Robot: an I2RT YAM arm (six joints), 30 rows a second.
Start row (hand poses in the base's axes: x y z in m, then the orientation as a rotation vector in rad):
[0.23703, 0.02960, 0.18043, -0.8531, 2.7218, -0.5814]
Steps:
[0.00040, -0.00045, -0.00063, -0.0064, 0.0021, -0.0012]
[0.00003, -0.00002, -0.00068, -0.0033, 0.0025, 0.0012]
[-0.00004, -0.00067, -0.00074, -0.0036, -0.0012, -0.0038]
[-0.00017, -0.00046, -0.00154, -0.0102, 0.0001, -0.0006]
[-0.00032, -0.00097, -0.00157, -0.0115, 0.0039, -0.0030]
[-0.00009, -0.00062, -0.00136, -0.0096, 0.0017, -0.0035]
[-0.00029, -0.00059, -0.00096, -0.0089, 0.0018, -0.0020]
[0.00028, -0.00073, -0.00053, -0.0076, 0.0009, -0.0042]
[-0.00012, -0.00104, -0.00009, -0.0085, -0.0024, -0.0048]
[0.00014, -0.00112, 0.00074, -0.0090, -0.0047, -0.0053]
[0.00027, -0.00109, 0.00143, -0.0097, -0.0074, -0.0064]
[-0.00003, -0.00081, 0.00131, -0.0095, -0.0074, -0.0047]
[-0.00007, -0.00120, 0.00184, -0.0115, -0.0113, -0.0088]
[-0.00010, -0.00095, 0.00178, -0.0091, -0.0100, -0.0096]
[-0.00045, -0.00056, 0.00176, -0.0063, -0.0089, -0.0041]
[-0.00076, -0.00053, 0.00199, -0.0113, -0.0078, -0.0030]
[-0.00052, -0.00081, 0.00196, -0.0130, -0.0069, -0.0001]
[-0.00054, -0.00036, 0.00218, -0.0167, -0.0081, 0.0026]
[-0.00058, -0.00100, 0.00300, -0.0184, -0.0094, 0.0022]
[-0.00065, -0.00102, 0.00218, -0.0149, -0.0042, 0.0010]
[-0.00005, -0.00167, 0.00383, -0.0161, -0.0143, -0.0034]
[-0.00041, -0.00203, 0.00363, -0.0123, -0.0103, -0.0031]
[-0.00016, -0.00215, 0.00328, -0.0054, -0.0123, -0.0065]
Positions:
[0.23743, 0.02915, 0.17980, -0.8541, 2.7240, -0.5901]
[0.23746, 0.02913, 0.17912, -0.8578, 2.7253, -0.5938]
[0.23742, 0.02846, 0.17838, -0.8530, 2.7262, -0.6000]
[0.23725, 0.02800, 0.17684, -0.8547, 2.7259, -0.6145]
[0.23693, 0.02703, 0.17527, -0.8555, 2.7302, -0.6304]
[0.23684, 0.02641, 0.17391, -0.8540, 2.7330, -0.6443]
[0.23655, 0.02582, 0.17295, -0.8544, 2.7350, -0.6569]
[0.23683, 0.02509, 0.17242, -0.8511, 2.7376, -0.6683]
[0.23671, 0.02405, 0.17233, -0.8453, 2.7375, -0.6819]
[0.23685, 0.02293, 0.17307, -0.8376, 2.7355, -0.6969]
[0.23712, 0.02184, 0.17450, -0.8270, 2.7316, -0.7136]
[0.23709, 0.02103, 0.17581, -0.8186, 2.7266, -0.7297]
[0.23702, 0.01983, 0.17765, -0.8030, 2.7202, -0.7502]
[0.23692, 0.01888, 0.17943, -0.7866, 2.7156, -0.7671]
[0.23647, 0.01832, 0.18119, -0.7774, 2.7091, -0.7786]
[0.23571, 0.01779, 0.18318, -0.7713, 2.7019, -0.7966]
[0.23519, 0.01698, 0.18514, -0.7699, 2.6933, -0.8161]
[0.23465, 0.01662, 0.18732, -0.7720, 2.6811, -0.8403]
[0.23407, 0.01562, 0.19032, -0.7731, 2.6675, -0.8671]
[0.23342, 0.01460, 0.19250, -0.7751, 2.6597, -0.8884]
[0.23337, 0.01293, 0.19633, -0.7652, 2.6454, -0.9139]
[0.23296, 0.01090, 0.19996, -0.7574, 2.6352, -0.9333]
[0.23280, 0.00875, 0.20324, -0.7424, 2.6272, -0.9442]

